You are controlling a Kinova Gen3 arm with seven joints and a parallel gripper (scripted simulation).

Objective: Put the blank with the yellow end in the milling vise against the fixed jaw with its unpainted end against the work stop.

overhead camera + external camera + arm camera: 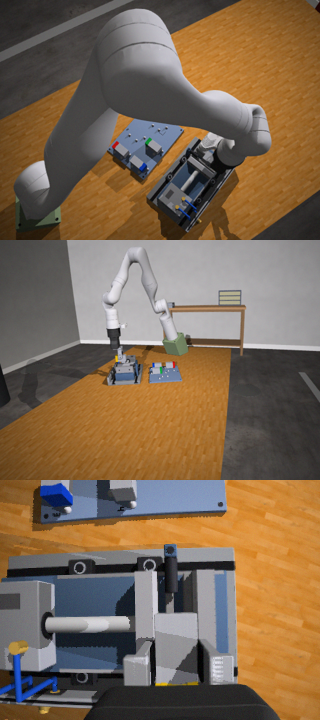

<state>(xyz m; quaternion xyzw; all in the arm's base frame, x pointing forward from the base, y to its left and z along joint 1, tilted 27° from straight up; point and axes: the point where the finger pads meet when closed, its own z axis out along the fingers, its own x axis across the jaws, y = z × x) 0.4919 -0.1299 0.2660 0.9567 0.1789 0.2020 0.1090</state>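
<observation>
The fixed jaw lies 80 mm below my hand, 30 mm to the left of it and 20 mm ahead of it. Round my hand: moving jaw (80 mm below, 30 mm behind, 10 mm to the left); then yellow-ended blank (20 mm below); then dark work stop (70 mm below, 60 mm to the left, 20 mm behind).
</observation>
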